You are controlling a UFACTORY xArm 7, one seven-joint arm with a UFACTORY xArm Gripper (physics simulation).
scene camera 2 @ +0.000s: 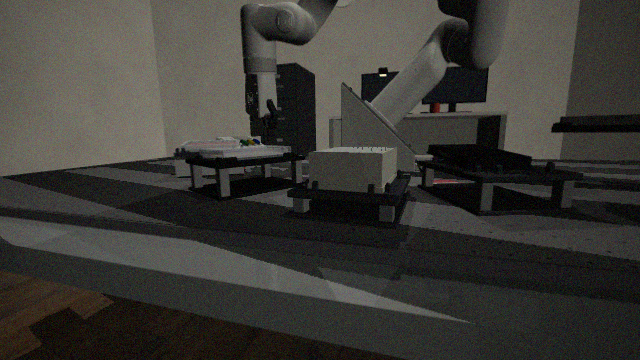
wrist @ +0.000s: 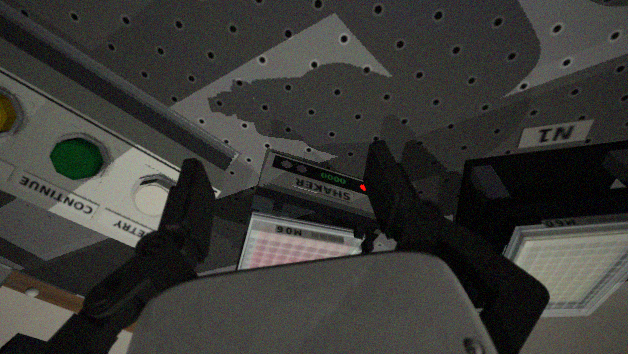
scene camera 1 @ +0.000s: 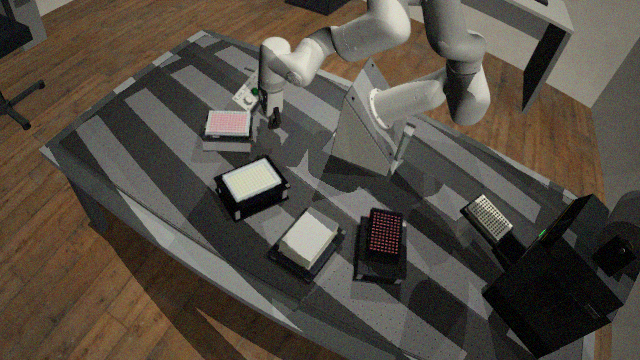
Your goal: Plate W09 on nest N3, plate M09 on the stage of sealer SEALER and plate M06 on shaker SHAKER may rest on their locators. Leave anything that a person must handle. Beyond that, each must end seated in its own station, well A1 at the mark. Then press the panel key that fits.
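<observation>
My gripper (scene camera 1: 274,121) (scene camera 2: 270,122) (wrist: 289,169) is open and empty, above the table between the shaker and the arm base. Pink plate M06 (scene camera 1: 227,122) (wrist: 295,250) lies on the shaker (scene camera 1: 226,145) (wrist: 320,182); its seating cannot be told. A dark plate with red wells (scene camera 1: 385,231) (scene camera 2: 477,156) lies on a black nest (scene camera 1: 379,276) (scene camera 2: 555,175) and looks slanted in the second scene view. A cream plate (scene camera 1: 487,217) lies beside the black sealer (scene camera 1: 550,295). The key panel (scene camera 1: 245,96) shows a green CONTINUE key (wrist: 77,157) and a white RETRY key (wrist: 152,197), partly behind a finger.
A pale yellow plate (scene camera 1: 251,179) (wrist: 570,267) stands on nest N1 (scene camera 1: 260,204) (wrist: 480,200). A tall white plate (scene camera 1: 308,237) (scene camera 2: 352,169) stands on another low nest (scene camera 1: 306,273) (scene camera 2: 345,195). The arm's slanted base (scene camera 1: 361,125) (scene camera 2: 361,127) stands behind them.
</observation>
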